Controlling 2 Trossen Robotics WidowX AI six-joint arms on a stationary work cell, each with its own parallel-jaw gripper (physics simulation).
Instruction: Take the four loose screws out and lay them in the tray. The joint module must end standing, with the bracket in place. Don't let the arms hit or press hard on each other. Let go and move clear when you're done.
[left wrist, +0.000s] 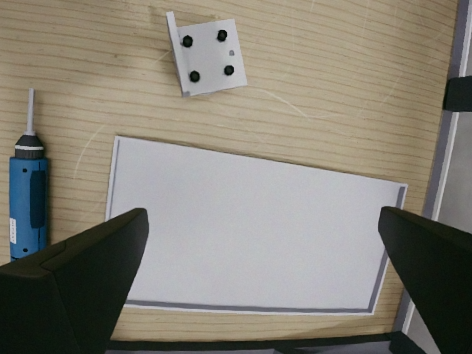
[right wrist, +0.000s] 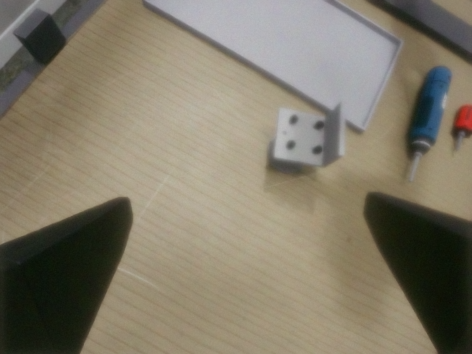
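A light grey bracket sits on top of the joint module, which stands upright on the table; its upright flange is at one side. Four black screws stand in the bracket's plate, among them one screw and another screw. The white tray lies flat beside the module and holds no screws in the part that shows. My left gripper is open and empty, high above the tray. My right gripper is open and empty, high above the table near the module.
A blue screwdriver lies beside the tray's short side. A red screwdriver lies beyond it at the right wrist view's edge. A dark frame edge with a black block borders the table.
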